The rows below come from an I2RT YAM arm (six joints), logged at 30 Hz.
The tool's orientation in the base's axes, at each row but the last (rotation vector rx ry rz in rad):
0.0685 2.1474 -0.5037
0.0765 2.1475 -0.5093
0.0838 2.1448 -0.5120
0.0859 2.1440 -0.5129
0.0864 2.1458 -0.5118
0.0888 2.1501 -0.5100
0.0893 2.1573 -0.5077
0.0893 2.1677 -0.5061
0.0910 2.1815 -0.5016
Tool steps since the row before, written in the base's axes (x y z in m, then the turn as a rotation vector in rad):
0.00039 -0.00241 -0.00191 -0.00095 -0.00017 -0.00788
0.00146 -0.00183 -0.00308 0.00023 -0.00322 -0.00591
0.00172 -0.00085 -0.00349 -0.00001 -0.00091 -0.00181
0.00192 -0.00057 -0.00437 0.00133 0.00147 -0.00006
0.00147 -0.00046 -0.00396 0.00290 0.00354 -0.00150
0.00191 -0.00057 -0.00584 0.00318 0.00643 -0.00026
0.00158 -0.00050 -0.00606 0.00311 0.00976 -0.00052
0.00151 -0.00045 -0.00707 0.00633 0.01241 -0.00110
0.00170 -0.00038 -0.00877 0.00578 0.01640 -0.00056
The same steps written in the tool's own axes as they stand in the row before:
0.00161 -0.00149 0.00219 0.00684 0.00222 0.00336
0.00182 -0.00031 0.00340 0.00498 -0.00094 0.00443
0.00187 0.00080 0.00343 0.00156 -0.00024 0.00127
0.00242 0.00139 0.00391 -0.00092 0.00169 0.00048
0.00234 0.00124 0.00332 -0.00097 0.00444 0.00160
0.00357 0.00186 0.00468 -0.00247 0.00674 0.00005
0.00390 0.00190 0.00454 -0.00263 0.00985 -0.00116
0.00469 0.00225 0.00505 -0.00444 0.01324 0.00055
0.00582 0.00288 0.00615 -0.00496 0.01659 -0.00169

